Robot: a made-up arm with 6 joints. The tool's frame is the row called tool. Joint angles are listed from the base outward.
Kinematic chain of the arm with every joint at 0, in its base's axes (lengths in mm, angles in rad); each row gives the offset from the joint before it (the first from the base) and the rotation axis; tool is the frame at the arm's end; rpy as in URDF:
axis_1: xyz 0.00 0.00 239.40 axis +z
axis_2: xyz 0.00 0.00 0.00 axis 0 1 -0.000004
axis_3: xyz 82.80 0.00 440.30 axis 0 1 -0.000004
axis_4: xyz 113.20 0.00 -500.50 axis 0 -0.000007 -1
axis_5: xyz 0.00 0.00 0.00 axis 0 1 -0.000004
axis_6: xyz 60.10 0.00 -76.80 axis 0 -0.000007 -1
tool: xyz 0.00 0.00 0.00 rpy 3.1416 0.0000 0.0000
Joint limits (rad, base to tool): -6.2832..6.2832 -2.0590..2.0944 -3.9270..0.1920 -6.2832..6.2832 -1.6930..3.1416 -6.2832..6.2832
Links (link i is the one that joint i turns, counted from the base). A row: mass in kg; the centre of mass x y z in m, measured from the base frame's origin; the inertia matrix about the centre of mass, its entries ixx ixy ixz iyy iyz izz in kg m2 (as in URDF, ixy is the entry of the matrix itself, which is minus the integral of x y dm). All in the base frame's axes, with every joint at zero. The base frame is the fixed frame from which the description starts. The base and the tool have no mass.
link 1: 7.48; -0.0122 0.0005 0.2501; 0.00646 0 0 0.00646 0 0.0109
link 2: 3.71; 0.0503 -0.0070 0.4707; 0.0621 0 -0.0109 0.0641 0 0.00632
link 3: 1.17; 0.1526 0.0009 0.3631; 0.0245 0 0.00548 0.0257 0 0.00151
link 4: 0.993; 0.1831 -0.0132 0.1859; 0.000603 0 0 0.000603 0 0.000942
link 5: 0.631; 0.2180 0.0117 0.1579; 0.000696 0 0.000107 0.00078 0 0.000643
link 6: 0.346; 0.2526 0.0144 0.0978; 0.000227 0 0 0.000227 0 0.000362
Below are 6 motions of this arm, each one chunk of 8 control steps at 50 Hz.
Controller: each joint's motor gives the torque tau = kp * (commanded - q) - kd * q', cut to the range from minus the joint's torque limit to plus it. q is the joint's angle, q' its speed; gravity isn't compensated. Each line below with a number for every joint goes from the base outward.
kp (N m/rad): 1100 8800 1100 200 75 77
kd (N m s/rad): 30 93 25 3.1 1.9 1.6
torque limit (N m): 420 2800 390 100 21 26
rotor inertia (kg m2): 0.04 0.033 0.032 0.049 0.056 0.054
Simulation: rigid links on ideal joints. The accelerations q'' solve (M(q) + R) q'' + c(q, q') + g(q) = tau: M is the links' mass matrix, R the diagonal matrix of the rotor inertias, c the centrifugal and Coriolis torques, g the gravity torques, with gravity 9.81 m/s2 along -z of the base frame. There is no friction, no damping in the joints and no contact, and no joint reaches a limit. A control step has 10 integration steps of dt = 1/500 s. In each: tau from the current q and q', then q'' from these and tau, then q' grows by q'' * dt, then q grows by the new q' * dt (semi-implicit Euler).
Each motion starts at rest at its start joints. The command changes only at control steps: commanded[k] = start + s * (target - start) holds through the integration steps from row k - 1 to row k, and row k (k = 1, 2, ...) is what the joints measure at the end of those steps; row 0 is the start. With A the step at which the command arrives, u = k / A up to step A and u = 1 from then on. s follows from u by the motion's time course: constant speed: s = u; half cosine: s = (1 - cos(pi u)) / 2; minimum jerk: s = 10 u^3 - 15 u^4 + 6 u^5; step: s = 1 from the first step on.
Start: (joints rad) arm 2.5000 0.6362 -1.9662 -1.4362 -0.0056 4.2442
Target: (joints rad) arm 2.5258 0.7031 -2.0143 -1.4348 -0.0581 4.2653
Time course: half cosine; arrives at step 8
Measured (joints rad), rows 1 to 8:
1: 2.5001 0.6394 -1.9668 -1.4361 -0.0064 4.2444
2: 2.5006 0.6471 -1.9682 -1.4360 -0.0086 4.2454
3: 2.5019 0.6587 -1.9712 -1.4360 -0.0130 4.2477
4: 2.5043 0.6723 -1.9755 -1.4360 -0.0198 4.2514
5: 2.5081 0.6860 -1.9804 -1.4360 -0.0285 4.2561
6: 2.5130 0.6978 -1.9849 -1.4360 -0.0380 4.2610
7: 2.5185 0.7059 -1.9883 -1.4362 -0.0469 4.2651
8: 2.5239 0.7090 -1.9898 -1.4365 -0.0536 4.2677

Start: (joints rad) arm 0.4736 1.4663 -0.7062 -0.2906 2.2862 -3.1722
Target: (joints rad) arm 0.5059 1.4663 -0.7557 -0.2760 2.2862 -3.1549
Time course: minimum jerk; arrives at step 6
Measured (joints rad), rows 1 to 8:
1: 0.4740 1.4681 -0.7091 -0.2905 2.2854 -3.1721
2: 0.4762 1.4685 -0.7147 -0.2893 2.2830 -3.1712
3: 0.4819 1.4685 -0.7249 -0.2857 2.2808 -3.1685
4: 0.4902 1.4684 -0.7390 -0.2810 2.2794 -3.1639
5: 0.4987 1.4679 -0.7535 -0.2775 2.2791 -3.1584
6: 0.5044 1.4674 -0.7637 -0.2766 2.2795 -3.1540
7: 0.5068 1.4673 -0.7679 -0.2772 2.2804 -3.1518
8: 0.5071 1.4676 -0.7673 -0.2777 2.2812 -3.1518

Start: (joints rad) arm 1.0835 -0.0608 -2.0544 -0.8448 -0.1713 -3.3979
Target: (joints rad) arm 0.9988 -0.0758 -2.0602 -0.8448 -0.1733 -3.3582
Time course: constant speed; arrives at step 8
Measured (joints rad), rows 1 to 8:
1: 1.0803 -0.0618 -2.0513 -0.8454 -0.1723 -3.3967
2: 1.0726 -0.0628 -2.0479 -0.8461 -0.1736 -3.3934
3: 1.0622 -0.0641 -2.0455 -0.8463 -0.1738 -3.3881
4: 1.0508 -0.0659 -2.0449 -0.8460 -0.1729 -3.3818
5: 1.0394 -0.0680 -2.0458 -0.8457 -0.1718 -3.3755
6: 1.0284 -0.0703 -2.0477 -0.8455 -0.1713 -3.3698
7: 1.0177 -0.0725 -2.0497 -0.8454 -0.1716 -3.3647
8: 1.0072 -0.0746 -2.0515 -0.8453 -0.1726 -3.3600

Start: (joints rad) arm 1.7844 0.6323 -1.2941 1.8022 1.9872 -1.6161
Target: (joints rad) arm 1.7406 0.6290 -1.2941 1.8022 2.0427 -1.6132
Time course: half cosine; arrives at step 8
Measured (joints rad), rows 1 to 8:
1: 1.7842 0.6339 -1.2928 1.8022 1.9873 -1.6161
2: 1.7830 0.6349 -1.2880 1.8014 1.9876 -1.6161
3: 1.7802 0.6350 -1.2835 1.7997 1.9904 -1.6161
4: 1.7751 0.6345 -1.2813 1.7986 1.9971 -1.6159
5: 1.7677 0.6336 -1.2813 1.7986 2.0073 -1.6155
6: 1.7587 0.6327 -1.2827 1.7995 2.0193 -1.6148
7: 1.7493 0.6321 -1.2844 1.8004 2.0305 -1.6141
8: 1.7410 0.6318 -1.2857 1.8011 2.0386 -1.6135

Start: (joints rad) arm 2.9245 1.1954 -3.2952 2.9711 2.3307 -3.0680
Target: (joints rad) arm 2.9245 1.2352 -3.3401 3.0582 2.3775 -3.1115
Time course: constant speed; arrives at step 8
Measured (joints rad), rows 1 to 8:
1: 2.9246 1.2009 -3.3002 2.9768 2.3324 -3.0693
2: 2.9248 1.2075 -3.3014 2.9881 2.3379 -3.0730
3: 2.9249 1.2140 -3.3013 3.0001 2.3453 -3.0785
4: 2.9249 1.2198 -3.3025 3.0112 2.3528 -3.0850
5: 2.9248 1.2249 -3.3061 3.0218 2.3596 -3.0916
6: 2.9247 1.2295 -3.3121 3.0326 2.3658 -3.0977
7: 2.9245 1.2339 -3.3194 3.0437 2.3717 -3.1033
8: 2.9244 1.2384 -3.3270 3.0550 2.3775 -3.1086

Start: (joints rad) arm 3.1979 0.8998 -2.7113 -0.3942 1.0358 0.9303
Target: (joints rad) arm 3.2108 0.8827 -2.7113 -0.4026 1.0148 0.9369
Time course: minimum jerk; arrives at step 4
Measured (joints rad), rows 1 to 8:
1: 3.1980 0.9000 -2.7088 -0.3946 1.0358 0.9304
2: 3.1988 0.8967 -2.6998 -0.3965 1.0358 0.9312
3: 3.2008 0.8914 -2.6930 -0.3997 1.0350 0.9330
4: 3.2039 0.8877 -2.6944 -0.4022 1.0321 0.9352
5: 3.2074 0.8858 -2.6995 -0.4028 1.0270 0.9369
6: 3.2106 0.8849 -2.7035 -0.4025 1.0213 0.9377
7: 3.2132 0.8849 -2.7050 -0.4020 1.0169 0.9376
8: 3.2148 0.8854 -2.7043 -0.4018 1.0150 0.9372

